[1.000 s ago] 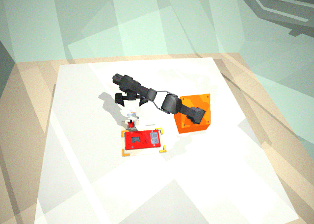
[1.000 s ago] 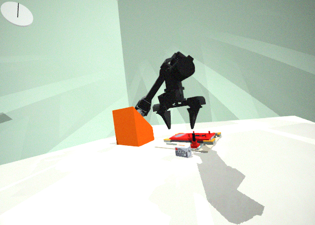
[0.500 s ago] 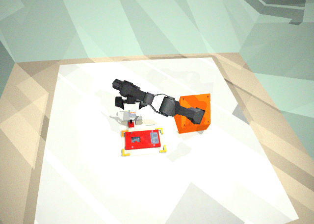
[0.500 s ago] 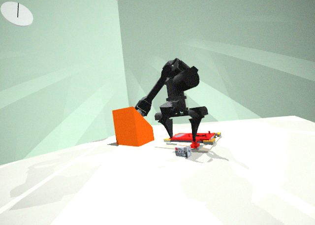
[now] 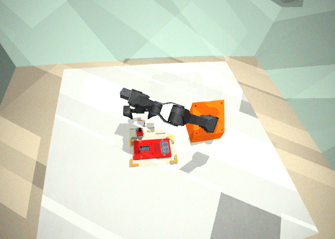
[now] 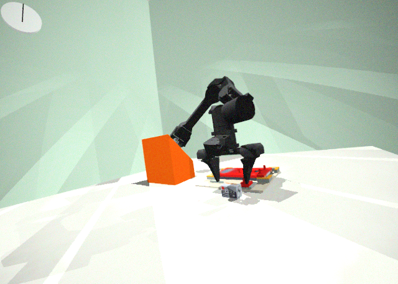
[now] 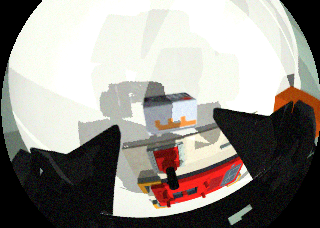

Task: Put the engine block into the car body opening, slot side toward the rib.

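Right now my gripper tip is 30 mm above the engine block. Also, from my gripper tip: black post 80 mm to the left, 10 mm ahead.
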